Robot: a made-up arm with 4 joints.
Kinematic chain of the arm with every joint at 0, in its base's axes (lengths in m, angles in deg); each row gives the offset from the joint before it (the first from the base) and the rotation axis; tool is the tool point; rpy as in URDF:
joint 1: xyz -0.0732 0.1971 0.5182 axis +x
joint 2: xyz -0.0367 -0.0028 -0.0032 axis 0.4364 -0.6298 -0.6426
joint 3: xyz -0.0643 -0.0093 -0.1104 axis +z
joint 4: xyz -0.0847 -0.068 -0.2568 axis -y
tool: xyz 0.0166 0.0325 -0.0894 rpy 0 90 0
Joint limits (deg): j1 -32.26..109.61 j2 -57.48..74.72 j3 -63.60..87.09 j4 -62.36..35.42
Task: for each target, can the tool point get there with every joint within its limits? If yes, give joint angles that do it. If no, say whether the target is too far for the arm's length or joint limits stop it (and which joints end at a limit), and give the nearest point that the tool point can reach.
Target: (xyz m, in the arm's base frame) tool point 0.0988 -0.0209 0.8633
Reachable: no: joint limits stop it (at a limit: joint 1, joint 2, joint 3, joint 4) | nearest point 0.2158 0.3276 0.8292 | short by 0.369 m
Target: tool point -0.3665 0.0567 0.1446
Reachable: yes | joints 14.68 -41.35 -35.69 9.02
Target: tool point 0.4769 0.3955 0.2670
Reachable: no: too far | nearest point 0.2323 0.4085 0.2505 | short by 0.245 m
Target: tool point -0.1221 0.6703 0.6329
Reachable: yes | joints 90.40 24.99 -27.85 -12.20
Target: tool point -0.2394 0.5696 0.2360
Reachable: yes | joints 67.08 3.08 42.46 -44.70
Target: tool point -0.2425 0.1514 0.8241
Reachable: no: joint limits stop it (at a limit: joint 1, joint 3, joint 4) | nearest point -0.1214 0.5215 0.8587 | short by 0.391 m
